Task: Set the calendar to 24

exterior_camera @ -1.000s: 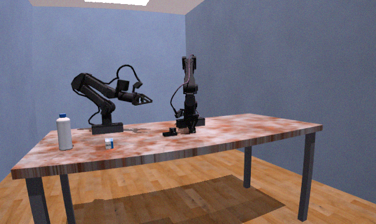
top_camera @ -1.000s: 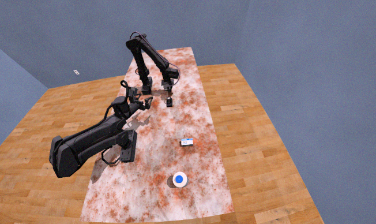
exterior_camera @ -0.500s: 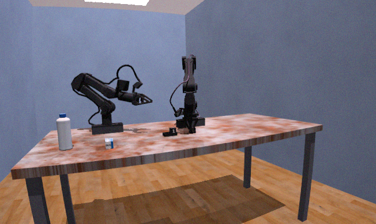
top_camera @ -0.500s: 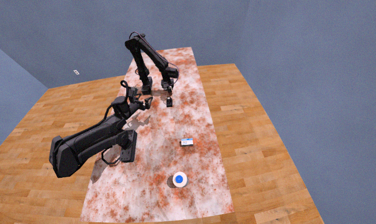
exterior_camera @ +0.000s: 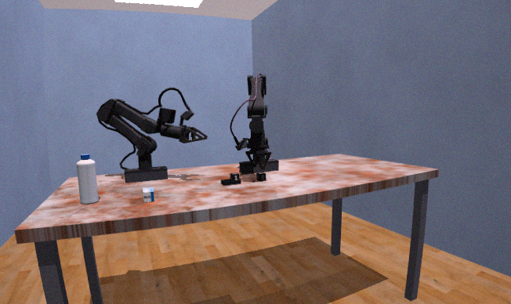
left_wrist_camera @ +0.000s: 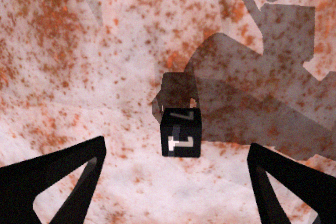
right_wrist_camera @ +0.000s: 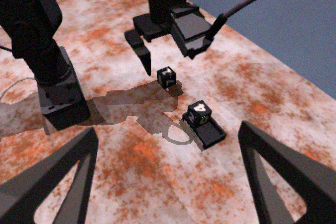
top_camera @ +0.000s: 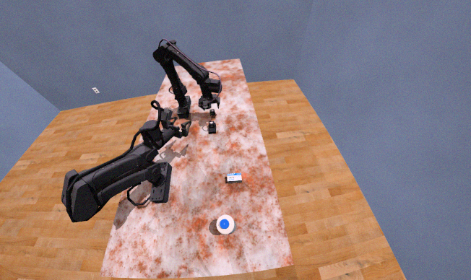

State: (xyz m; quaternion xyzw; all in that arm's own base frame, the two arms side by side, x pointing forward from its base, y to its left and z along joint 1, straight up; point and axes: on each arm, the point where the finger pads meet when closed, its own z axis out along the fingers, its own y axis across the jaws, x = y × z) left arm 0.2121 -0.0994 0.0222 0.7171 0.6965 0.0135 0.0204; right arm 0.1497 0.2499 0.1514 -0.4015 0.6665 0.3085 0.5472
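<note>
Right now my left hand is 10 mm short of the black tray, 130 mm to the left of it and 50 mm above it. From my left hand the other things lie so: white box: 150 mm ahead, 460 mm to the right, 50 mm below; then white bottle: 130 mm ahead, 680 mm to the right, 20 mm above.
</note>
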